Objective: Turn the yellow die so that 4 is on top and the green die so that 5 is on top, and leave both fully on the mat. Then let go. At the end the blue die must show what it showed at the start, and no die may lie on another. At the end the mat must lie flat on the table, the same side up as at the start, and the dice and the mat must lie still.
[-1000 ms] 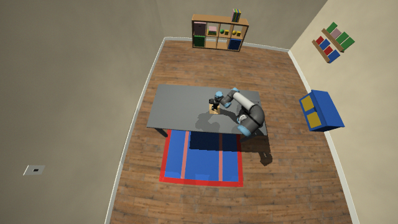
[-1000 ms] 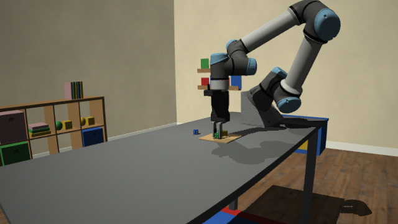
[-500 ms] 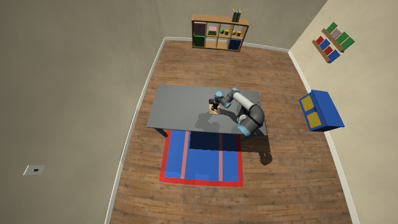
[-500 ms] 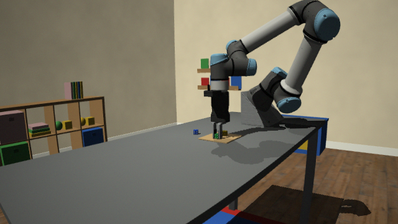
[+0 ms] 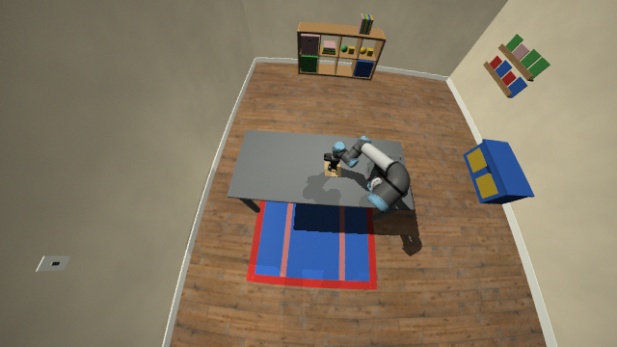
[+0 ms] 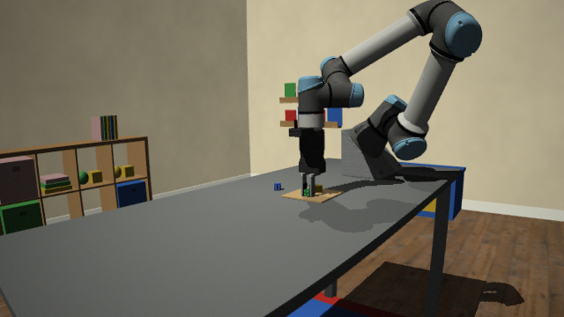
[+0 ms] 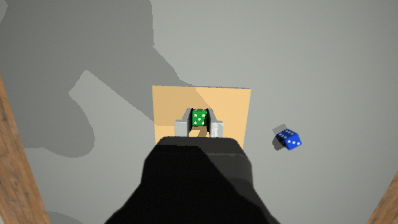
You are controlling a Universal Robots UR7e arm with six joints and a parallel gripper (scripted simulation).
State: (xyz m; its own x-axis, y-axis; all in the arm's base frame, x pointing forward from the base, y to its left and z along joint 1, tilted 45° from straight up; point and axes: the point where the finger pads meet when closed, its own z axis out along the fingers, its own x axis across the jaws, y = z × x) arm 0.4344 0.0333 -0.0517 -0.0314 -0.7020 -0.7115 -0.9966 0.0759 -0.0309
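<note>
My gripper is now 1 cm above the green die. From my hand the other things lie so: yellow die 6 cm behind, 1 cm below; tan mat 3 cm behind, 2 cm below; blue die 13 cm to the right, 4 cm behind, 1 cm below.
</note>
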